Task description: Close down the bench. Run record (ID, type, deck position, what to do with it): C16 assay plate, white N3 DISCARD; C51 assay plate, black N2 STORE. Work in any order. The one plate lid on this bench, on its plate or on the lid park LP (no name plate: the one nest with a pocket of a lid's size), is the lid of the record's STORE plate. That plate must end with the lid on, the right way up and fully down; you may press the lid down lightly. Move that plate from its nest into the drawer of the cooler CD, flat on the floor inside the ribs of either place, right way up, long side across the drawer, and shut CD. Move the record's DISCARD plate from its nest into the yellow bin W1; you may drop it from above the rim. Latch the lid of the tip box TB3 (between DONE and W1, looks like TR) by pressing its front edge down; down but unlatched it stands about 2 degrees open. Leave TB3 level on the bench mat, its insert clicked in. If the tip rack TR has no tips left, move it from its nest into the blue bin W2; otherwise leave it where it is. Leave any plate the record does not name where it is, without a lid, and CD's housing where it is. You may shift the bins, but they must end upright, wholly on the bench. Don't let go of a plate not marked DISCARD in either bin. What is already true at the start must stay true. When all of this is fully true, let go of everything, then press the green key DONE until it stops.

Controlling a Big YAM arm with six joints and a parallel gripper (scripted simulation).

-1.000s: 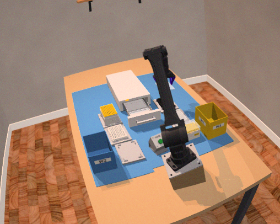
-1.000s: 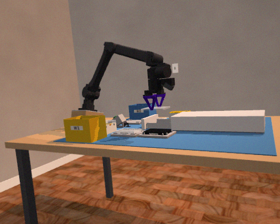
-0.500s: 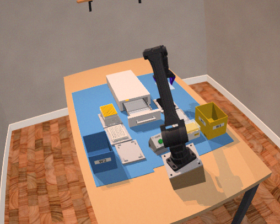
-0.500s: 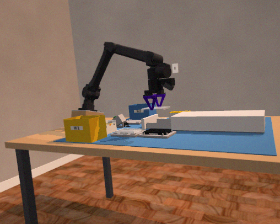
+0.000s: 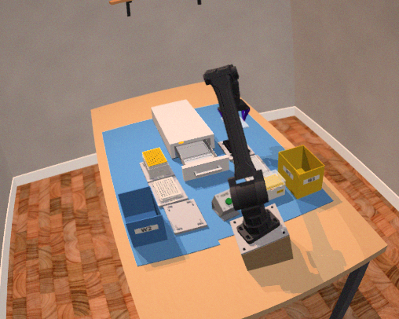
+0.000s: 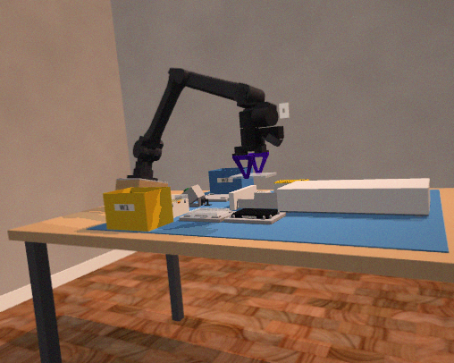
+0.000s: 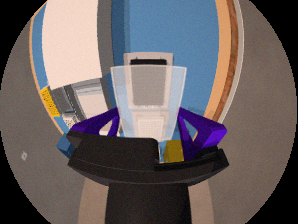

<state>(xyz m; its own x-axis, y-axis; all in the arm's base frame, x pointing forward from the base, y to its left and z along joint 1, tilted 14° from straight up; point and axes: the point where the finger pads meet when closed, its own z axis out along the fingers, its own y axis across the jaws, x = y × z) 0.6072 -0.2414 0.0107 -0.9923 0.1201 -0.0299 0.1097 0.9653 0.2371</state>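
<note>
My hand is 13 cm above the black plate. The rest, counted from my hand: cooler CD: 13 cm ahead, 18 cm to the left, 11 cm below; then cooler drawer: 1 cm behind, 19 cm to the left, 12 cm below; then plate lid: right at my hand.
</note>
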